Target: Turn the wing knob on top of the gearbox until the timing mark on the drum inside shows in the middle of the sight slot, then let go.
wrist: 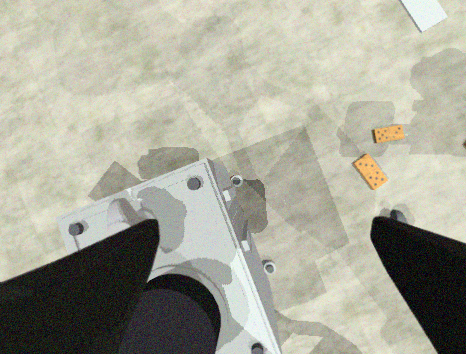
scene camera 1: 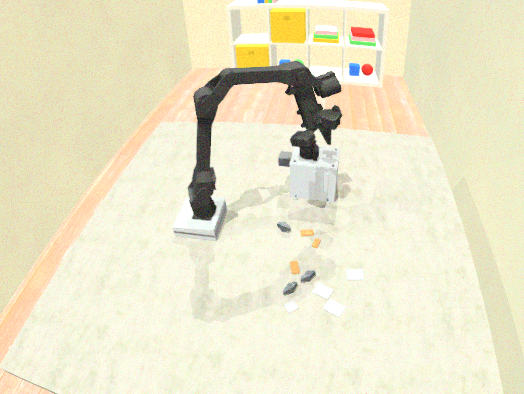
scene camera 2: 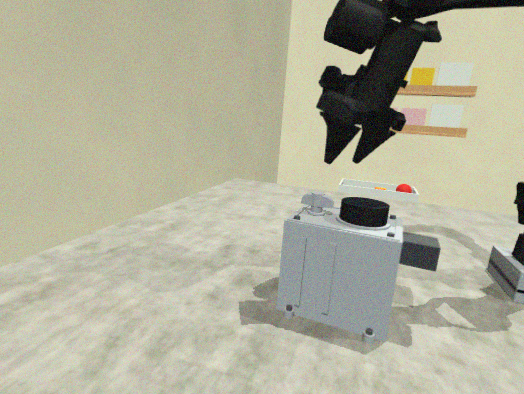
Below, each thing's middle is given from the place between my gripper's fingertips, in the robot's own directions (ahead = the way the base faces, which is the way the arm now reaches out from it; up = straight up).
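The gearbox point(scene camera 2: 340, 269) is 12 cm below my hand, 8 cm to the left of it and 5 cm behind it. The small grey wing knob point(wrist: 121, 215) is 8 cm to the left of my hand as well, yet 7 cm below it and 2 cm ahead of it. Going by their middles, of the things named here the knob is the nearest to my hand.
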